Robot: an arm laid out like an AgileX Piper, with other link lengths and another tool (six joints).
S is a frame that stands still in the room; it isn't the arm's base.
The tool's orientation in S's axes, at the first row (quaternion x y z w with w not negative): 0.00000, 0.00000, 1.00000, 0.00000
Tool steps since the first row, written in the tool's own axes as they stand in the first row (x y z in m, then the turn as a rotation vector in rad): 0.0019, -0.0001, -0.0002, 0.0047, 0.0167, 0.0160; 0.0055, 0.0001, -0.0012, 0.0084, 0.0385, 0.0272; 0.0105, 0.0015, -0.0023, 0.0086, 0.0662, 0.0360; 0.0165, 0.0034, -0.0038, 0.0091, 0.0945, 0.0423; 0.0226, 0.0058, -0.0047, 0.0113, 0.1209, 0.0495; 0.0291, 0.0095, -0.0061, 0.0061, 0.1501, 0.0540; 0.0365, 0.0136, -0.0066, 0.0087, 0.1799, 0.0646
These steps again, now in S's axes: -0.0019, 0.0001, -0.0002, -0.0047, -0.0167, 0.0160; -0.0055, -0.0001, -0.0012, -0.0084, -0.0385, 0.0272; -0.0105, -0.0015, -0.0023, -0.0086, -0.0662, 0.0360; -0.0165, -0.0034, -0.0038, -0.0091, -0.0945, 0.0423; -0.0226, -0.0058, -0.0047, -0.0113, -0.1209, 0.0495; -0.0291, -0.0095, -0.0061, -0.0061, -0.1501, 0.0540; -0.0365, -0.0136, -0.0066, -0.0087, -0.1799, 0.0646
